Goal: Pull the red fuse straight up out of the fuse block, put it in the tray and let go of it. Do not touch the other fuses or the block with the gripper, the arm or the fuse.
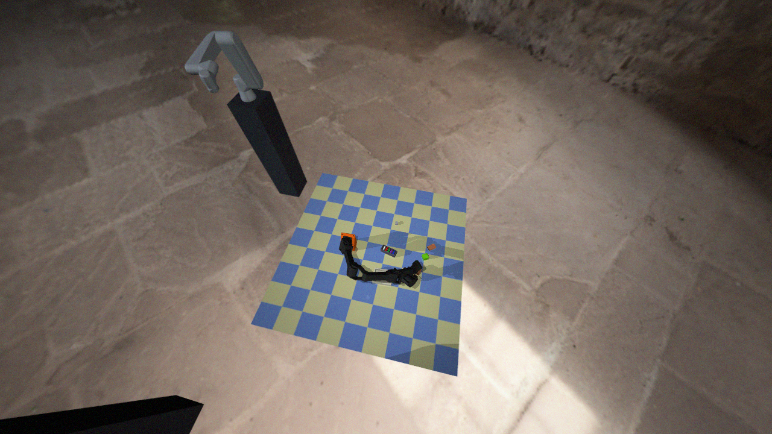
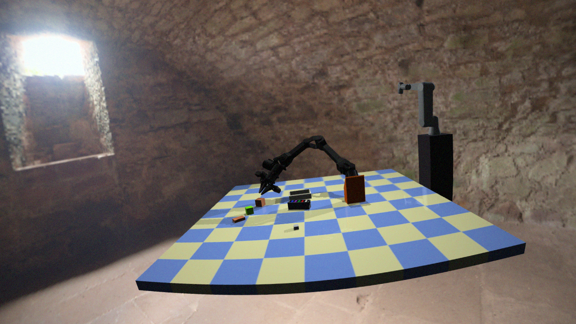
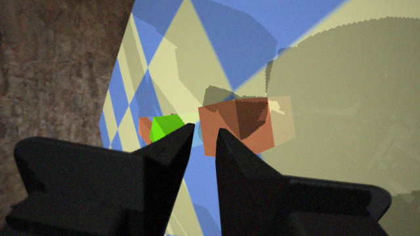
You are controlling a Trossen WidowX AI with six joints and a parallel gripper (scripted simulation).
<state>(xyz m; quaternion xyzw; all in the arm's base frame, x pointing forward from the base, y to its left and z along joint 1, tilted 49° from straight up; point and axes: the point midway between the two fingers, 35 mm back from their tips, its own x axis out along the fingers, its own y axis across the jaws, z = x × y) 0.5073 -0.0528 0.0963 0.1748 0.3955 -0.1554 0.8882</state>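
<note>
My gripper tip is now 2 cm to the right of the brown cube and 5 cm above it. Also, from my gripper tip: flat brown brick 8 cm ahead, 23 cm to the left, 6 cm below; then cream tray 23 cm behind, 8 cm to the right, 6 cm below; then green cube 4 cm ahead, 13 cm to the left, 5 cm below.
</note>
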